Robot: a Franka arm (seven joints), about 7 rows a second.
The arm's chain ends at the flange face. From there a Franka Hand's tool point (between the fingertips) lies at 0.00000 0.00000 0.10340 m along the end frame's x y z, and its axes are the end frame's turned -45 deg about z.
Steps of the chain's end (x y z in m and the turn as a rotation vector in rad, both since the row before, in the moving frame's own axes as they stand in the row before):
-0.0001 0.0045 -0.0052 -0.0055 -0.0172 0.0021
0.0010 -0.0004 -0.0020 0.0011 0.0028 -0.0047
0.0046 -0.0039 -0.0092 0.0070 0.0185 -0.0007
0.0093 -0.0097 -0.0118 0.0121 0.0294 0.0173
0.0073 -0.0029 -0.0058 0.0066 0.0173 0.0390
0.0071 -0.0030 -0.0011 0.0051 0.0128 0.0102
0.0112 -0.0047 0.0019 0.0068 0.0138 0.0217
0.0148 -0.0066 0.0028 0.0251 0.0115 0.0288
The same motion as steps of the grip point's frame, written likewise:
-0.0049 0.0023 -0.0052 0.0083 -0.0161 0.0021
0.0013 0.0005 -0.0020 -0.0012 0.0028 -0.0047
0.0079 0.0013 -0.0092 -0.0081 0.0180 -0.0007
0.0165 0.0010 -0.0119 -0.0122 0.0293 0.0173
0.0089 0.0039 -0.0058 -0.0076 0.0169 0.0390
0.0084 0.0035 -0.0011 -0.0054 0.0127 0.0102
0.0127 0.0051 0.0019 -0.0049 0.0146 0.0217
0.0178 0.0048 0.0028 0.0096 0.0259 0.0288

